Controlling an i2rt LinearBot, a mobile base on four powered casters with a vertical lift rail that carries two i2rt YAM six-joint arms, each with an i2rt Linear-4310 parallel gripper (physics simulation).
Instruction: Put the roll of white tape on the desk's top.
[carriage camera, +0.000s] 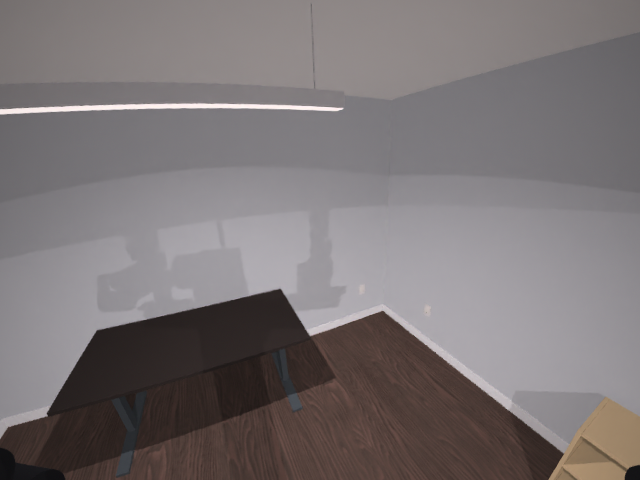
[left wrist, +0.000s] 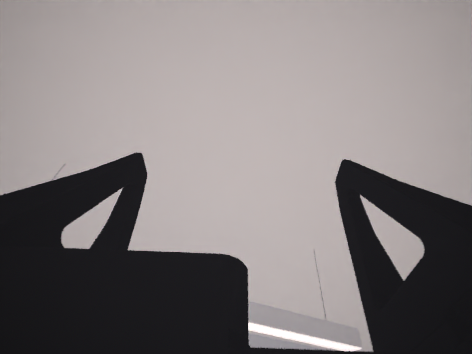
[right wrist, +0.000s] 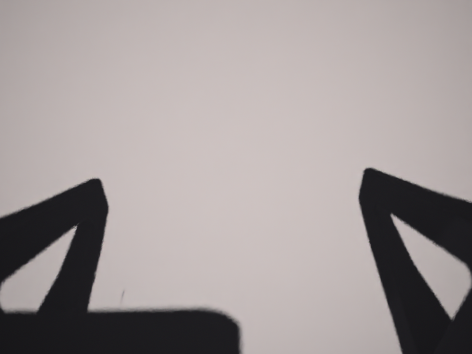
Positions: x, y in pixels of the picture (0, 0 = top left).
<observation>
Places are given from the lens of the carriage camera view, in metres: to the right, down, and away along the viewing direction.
dark brown desk (carriage camera: 122, 360): -1.30, 0.79, 1.49
</observation>
